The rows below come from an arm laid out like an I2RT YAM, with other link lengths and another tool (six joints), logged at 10 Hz.
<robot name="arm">
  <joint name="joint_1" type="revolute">
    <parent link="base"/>
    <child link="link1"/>
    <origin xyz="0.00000 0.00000 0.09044" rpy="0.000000 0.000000 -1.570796"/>
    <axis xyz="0 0 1"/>
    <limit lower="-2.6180" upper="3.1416"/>
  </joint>
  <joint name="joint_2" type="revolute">
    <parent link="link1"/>
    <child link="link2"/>
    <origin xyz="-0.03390 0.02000 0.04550" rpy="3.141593 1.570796 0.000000"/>
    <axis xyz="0 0 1"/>
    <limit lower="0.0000" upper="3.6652"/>
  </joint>
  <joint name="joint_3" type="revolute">
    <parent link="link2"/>
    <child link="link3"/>
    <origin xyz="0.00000 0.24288 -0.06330" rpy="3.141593 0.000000 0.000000"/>
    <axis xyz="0 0 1"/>
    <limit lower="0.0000" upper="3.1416"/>
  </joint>
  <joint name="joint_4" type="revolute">
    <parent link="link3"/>
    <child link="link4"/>
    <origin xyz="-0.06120 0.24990 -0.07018" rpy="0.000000 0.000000 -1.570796"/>
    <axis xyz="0 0 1"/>
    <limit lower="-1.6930" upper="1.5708"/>
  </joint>
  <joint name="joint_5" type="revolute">
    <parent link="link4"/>
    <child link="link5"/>
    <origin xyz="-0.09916 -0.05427 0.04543" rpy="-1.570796 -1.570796 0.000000"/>
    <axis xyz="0 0 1"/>
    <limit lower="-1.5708" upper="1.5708"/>
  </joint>
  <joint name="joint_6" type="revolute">
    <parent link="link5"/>
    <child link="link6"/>
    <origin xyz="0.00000 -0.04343 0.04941" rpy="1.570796 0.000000 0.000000"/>
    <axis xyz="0 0 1"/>
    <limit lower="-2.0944" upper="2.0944"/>
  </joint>
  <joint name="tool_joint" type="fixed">
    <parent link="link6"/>
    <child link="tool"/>
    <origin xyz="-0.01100 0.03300 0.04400" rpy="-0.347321 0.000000 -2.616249"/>
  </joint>
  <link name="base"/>
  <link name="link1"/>
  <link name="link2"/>
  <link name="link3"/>
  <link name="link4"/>
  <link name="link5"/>
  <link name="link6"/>
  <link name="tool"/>
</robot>
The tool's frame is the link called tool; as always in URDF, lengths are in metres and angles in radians.
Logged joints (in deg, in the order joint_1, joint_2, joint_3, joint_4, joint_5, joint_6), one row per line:
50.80, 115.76, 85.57, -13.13, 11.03, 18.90
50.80, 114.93, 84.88, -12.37, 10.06, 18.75
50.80, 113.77, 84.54, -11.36, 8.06, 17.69
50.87, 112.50, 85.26, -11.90, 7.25, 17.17
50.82, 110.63, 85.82, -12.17, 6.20, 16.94
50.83, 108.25, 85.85, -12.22, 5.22, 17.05
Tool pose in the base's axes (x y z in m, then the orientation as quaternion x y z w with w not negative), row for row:
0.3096, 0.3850, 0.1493, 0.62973, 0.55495, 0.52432, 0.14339
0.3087, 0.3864, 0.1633, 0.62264, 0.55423, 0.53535, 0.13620
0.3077, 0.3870, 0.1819, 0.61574, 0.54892, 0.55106, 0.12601
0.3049, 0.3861, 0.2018, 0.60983, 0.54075, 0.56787, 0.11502
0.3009, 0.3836, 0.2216, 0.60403, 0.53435, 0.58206, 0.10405
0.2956, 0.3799, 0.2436, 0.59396, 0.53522, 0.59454, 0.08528
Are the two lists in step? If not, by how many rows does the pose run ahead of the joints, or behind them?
The pose runs 2 rows ahead of the joints: the pose in row i belongs to the joints in row i + 2.
